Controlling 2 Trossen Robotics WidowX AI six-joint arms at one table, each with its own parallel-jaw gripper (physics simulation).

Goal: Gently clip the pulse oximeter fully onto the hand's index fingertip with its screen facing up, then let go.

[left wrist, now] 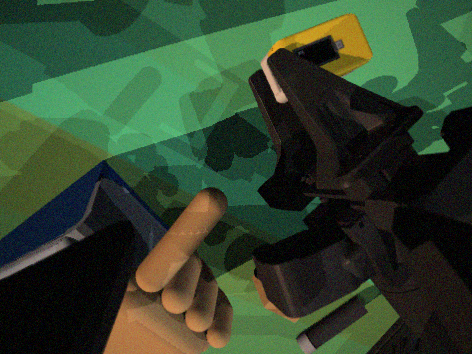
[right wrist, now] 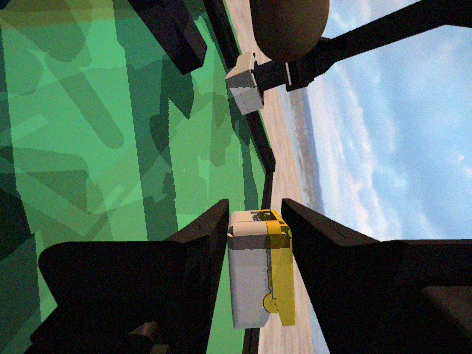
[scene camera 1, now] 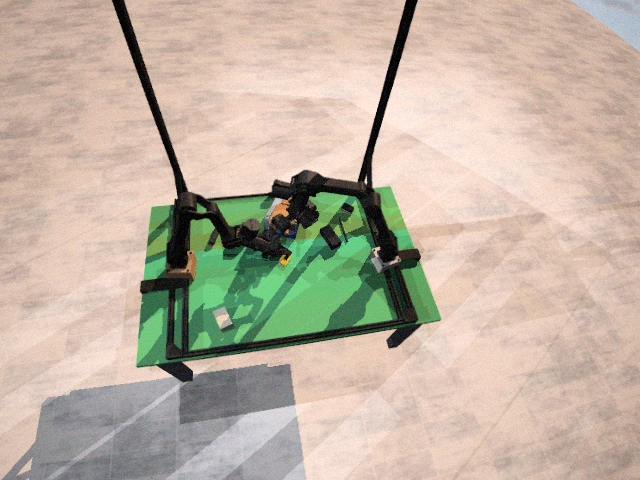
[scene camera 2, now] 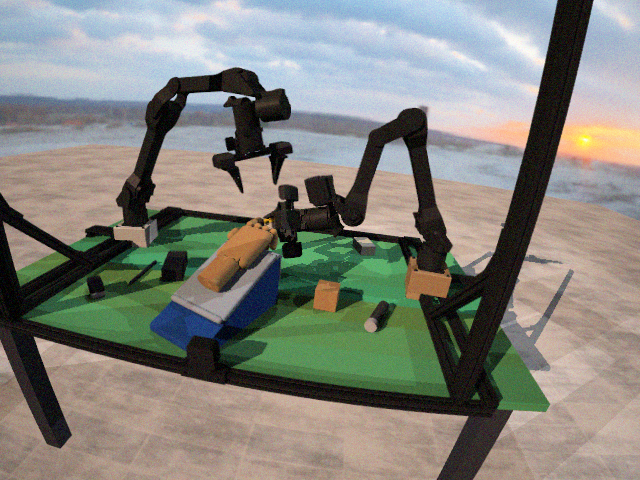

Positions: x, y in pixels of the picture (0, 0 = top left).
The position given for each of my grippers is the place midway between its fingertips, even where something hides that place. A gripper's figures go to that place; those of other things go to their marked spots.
My left gripper (scene camera 2: 259, 188) is 81 cm from the lens. My right gripper (scene camera 2: 264, 224): 89 cm from the lens.
